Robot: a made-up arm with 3 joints. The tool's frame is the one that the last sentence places.
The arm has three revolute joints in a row. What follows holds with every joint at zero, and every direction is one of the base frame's. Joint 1 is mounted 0.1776 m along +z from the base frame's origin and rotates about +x. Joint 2 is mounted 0.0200 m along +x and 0.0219 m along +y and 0.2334 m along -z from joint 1 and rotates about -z. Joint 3 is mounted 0.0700 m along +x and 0.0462 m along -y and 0.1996 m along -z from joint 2 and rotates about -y. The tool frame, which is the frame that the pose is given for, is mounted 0.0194 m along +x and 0.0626 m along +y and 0.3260 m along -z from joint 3; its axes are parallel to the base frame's.
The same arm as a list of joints. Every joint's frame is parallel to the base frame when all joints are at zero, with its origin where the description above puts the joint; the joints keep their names.
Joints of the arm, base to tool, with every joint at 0 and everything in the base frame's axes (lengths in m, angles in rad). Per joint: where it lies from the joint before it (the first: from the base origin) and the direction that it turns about. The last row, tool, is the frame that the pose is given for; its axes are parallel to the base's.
joint 1: axis 1 0 0 origin 0 0 0.1776
joint 2: axis 0 0 -1 origin 0.02 0.0219 -0.2334
joint 3: axis 0 -1 0 origin 0.07 -0.0462 -0.1996
tool: origin 0.0194 0.0626 -0.326

